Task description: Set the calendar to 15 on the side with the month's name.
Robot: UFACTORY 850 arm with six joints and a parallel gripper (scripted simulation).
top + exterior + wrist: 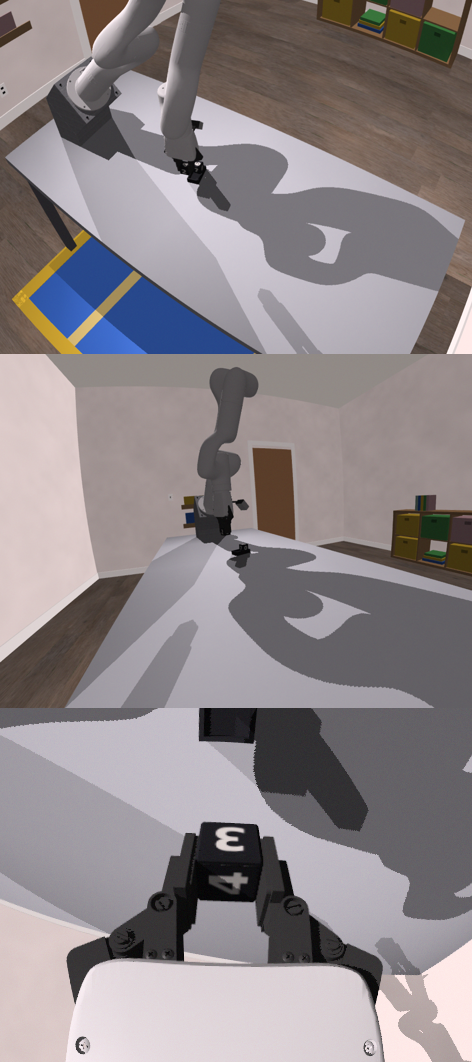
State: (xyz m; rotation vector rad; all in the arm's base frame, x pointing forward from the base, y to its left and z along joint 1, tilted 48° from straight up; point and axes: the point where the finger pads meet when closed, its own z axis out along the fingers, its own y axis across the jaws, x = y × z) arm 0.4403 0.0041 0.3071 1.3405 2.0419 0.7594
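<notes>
Now: hand 12 cm above the black tray, 7 cm to the right of it and 4 cm past it. From my hand the other things lie so: black number cube (1 cm below).
</notes>
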